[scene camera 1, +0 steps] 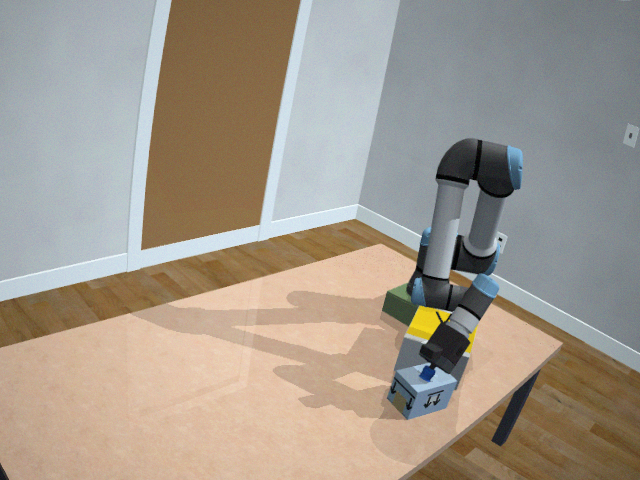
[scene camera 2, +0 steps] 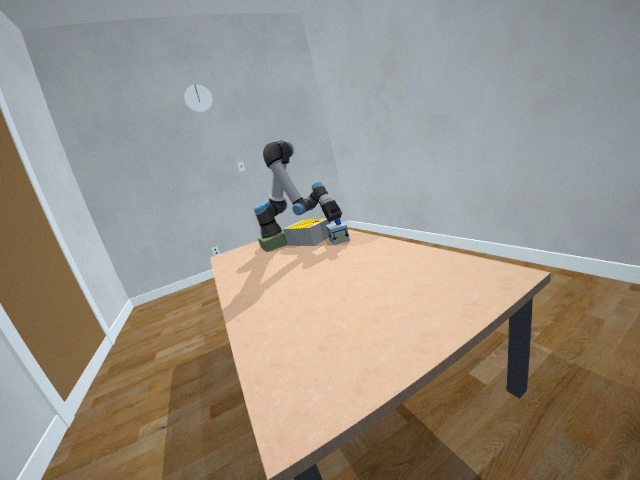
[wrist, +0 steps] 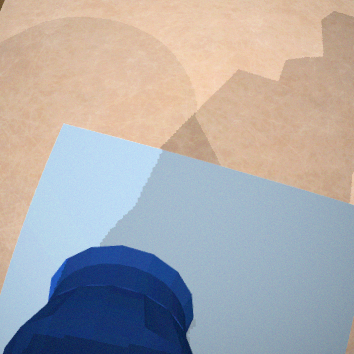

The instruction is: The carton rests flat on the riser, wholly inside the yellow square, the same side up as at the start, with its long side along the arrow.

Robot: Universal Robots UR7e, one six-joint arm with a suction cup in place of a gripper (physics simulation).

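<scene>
The light-blue carton (scene camera 1: 433,401) (scene camera 2: 339,234) (wrist: 253,246) stands on the table right in front of the grey riser (scene camera 1: 410,354) (scene camera 2: 308,236). It has black arrow marks on its sides. The riser's top carries the yellow square (scene camera 1: 424,323) (scene camera 2: 305,224), partly hidden by the arm in scene camera 1. My blue suction cup (scene camera 1: 428,374) (scene camera 2: 337,222) (wrist: 119,298) presses down on the carton's top face, near one edge. The carton still rests on the table.
The arm's green base block (scene camera 1: 395,305) (scene camera 2: 270,244) sits behind the riser. The table's edge (scene camera 1: 509,381) runs close to the carton on the right. The rest of the tan table top (scene camera 2: 366,324) stretches away from the riser.
</scene>
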